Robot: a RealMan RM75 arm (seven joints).
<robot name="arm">
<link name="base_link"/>
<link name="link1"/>
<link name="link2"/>
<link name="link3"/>
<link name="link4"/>
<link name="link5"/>
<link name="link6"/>
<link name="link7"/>
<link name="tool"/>
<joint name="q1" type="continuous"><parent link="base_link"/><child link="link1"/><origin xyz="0 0 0.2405" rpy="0 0 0"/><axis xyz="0 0 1"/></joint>
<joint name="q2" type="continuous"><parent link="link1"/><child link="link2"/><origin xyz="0 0 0" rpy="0 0 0"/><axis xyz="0 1 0"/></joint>
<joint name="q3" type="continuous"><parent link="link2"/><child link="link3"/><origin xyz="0 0 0.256" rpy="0 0 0"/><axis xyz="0 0 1"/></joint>
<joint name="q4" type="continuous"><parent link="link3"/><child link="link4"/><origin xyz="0 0 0" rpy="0 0 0"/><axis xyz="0 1 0"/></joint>
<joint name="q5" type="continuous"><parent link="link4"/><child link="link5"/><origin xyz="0 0 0.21" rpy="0 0 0"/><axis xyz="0 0 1"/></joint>
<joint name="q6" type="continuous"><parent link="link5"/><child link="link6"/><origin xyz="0 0 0" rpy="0 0 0"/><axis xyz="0 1 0"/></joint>
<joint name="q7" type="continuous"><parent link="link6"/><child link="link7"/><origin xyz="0 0 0.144" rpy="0 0 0"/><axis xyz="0 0 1"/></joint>
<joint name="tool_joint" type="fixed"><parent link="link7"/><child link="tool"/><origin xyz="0 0 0" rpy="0 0 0"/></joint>
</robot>
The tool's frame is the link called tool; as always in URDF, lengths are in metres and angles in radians. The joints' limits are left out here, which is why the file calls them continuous.
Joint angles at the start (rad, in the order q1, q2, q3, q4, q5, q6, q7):
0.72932 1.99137 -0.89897 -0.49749 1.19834 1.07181 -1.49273
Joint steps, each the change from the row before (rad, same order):
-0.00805 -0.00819 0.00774 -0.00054 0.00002 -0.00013 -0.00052
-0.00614 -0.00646 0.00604 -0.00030 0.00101 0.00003 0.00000
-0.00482 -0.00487 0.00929 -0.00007 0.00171 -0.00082 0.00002
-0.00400 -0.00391 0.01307 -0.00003 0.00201 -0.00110 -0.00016
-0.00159 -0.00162 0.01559 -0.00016 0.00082 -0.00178 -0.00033
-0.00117 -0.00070 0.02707 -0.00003 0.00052 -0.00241 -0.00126
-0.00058 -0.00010 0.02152 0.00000 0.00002 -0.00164 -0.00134
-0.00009 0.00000 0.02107 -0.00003 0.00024 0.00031 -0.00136
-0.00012 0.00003 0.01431 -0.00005 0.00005 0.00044 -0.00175
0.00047 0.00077 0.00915 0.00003 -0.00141 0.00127 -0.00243
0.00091 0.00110 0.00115 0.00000 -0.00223 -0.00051 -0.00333
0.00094 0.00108 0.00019 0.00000 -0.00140 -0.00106 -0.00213
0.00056 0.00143 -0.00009 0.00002 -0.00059 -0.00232 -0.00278
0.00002 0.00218 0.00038 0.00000 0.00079 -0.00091 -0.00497
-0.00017 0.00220 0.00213 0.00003 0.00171 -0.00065 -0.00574
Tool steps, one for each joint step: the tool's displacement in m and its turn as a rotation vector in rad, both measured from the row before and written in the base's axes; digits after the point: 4 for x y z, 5 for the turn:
0.0049 -0.0001 0.0049 0.01126 -0.00188 -0.01041
0.0037 -0.0001 0.0039 0.00905 -0.00039 -0.00839
0.0030 0.0003 0.0037 0.01114 0.00304 -0.00887
0.0026 0.0006 0.0038 0.01354 0.00605 -0.00949
0.0014 0.0010 0.0031 0.01393 0.00778 -0.00801
0.0015 0.0016 0.0042 0.02179 0.01427 -0.01162
0.0011 0.0011 0.0031 0.01665 0.01125 -0.00854
0.0007 0.0010 0.0029 0.01491 0.01208 -0.00697
0.0005 0.0006 0.0020 0.01002 0.00770 -0.00402
0.0000 0.0002 0.0007 0.00459 0.00390 -0.00055
-0.0003 0.0001 -0.0005 -0.00021 -0.00271 0.00281
-0.0003 0.0001 -0.0005 -0.00020 -0.00208 0.00200
-0.0002 0.0001 -0.0006 0.00079 -0.00225 0.00158
-0.0003 -0.0002 -0.0009 0.00059 -0.00095 0.00322
-0.0003 -0.0001 -0.0006 0.00217 0.00054 0.00302

